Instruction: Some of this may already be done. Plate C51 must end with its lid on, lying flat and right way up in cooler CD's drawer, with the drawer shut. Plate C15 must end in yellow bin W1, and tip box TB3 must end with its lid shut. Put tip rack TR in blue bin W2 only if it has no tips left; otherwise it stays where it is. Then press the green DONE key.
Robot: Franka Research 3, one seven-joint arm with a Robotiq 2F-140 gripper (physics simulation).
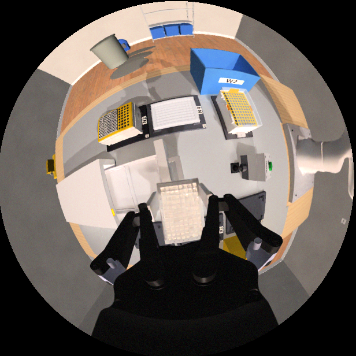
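Observation:
My gripper point(178, 193) is shut on a pale, gridded well plate point(181, 220), held above the table beside the open drawer; its label does not show. The white cooler point(82, 192) is at the left with its drawer point(119, 187) pulled out. A yellow-topped tip rack point(120, 122) shows light tips at its left and dark holes at its right. A white plate point(175, 114) lies on the nest N4. A tip box point(239, 109) with a yellow grid and clear cover stands by blue bin W2 point(200, 75); whether its lid is shut is unclear. Yellow bin point(233, 247) shows partly behind the right finger.
A grey box with a green key point(270, 166) stands at the right, beside a small black fixture point(235, 168). A dark pad point(257, 205) lies nearer. A robot arm's pale base point(320, 155) is at the right edge. A grey pail point(111, 52) stands beyond the table.

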